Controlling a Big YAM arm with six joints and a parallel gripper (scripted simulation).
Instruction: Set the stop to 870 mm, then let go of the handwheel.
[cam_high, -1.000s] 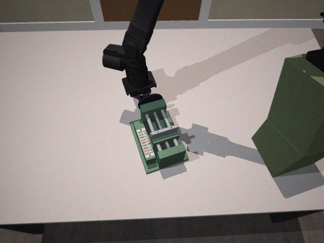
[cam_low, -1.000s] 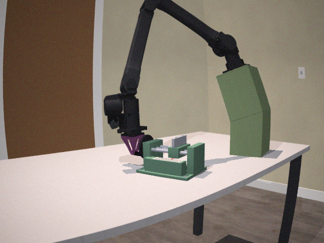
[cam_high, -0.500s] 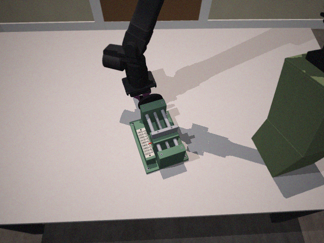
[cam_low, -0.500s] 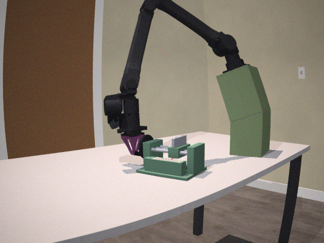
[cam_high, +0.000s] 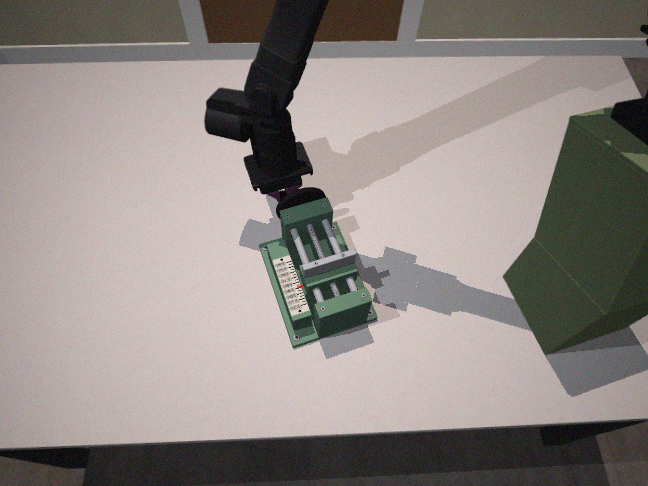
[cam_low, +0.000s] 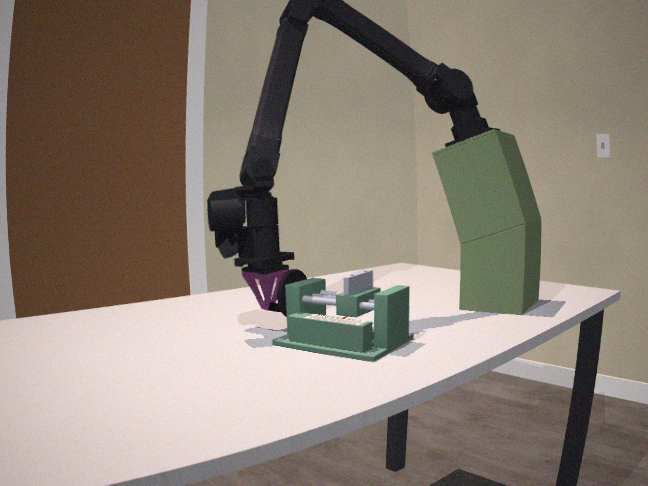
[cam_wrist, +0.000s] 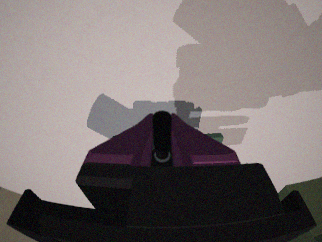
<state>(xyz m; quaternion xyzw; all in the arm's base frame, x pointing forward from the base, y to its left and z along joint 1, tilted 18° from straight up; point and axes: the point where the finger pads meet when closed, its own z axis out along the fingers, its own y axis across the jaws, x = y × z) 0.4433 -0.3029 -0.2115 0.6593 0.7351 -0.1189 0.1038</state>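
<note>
Right now the black handwheel handle is 1 cm to the left of my hand. Round my hand: grey stop carriage 3 cm behind, 18 cm to the left, 4 cm above; then black handwheel 1 cm behind, 3 cm to the left.
</note>
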